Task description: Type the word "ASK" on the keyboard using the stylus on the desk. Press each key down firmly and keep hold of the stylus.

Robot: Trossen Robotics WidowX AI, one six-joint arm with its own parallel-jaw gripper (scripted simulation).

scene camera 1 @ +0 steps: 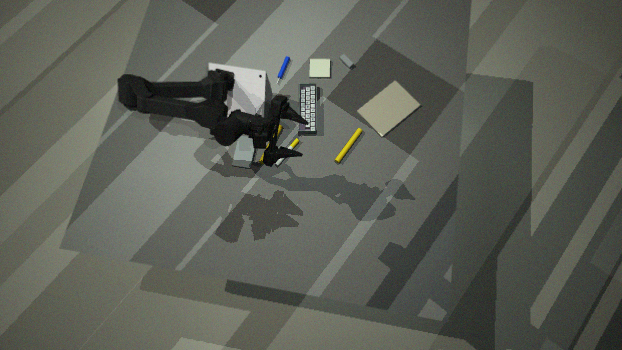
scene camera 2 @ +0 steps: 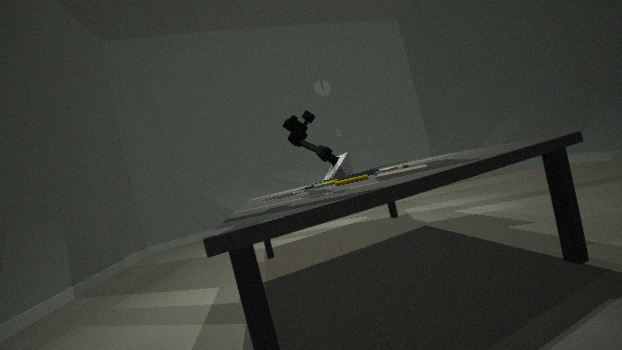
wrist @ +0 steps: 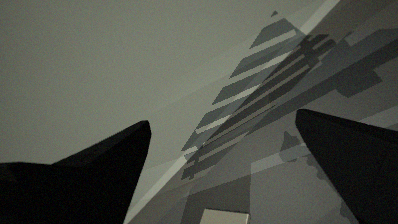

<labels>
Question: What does my gripper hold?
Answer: Nothing.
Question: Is my gripper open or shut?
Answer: Open.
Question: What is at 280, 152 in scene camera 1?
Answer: My gripper.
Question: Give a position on a cream sheet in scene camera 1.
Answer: At 383, 112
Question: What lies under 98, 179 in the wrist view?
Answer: My gripper.
</labels>
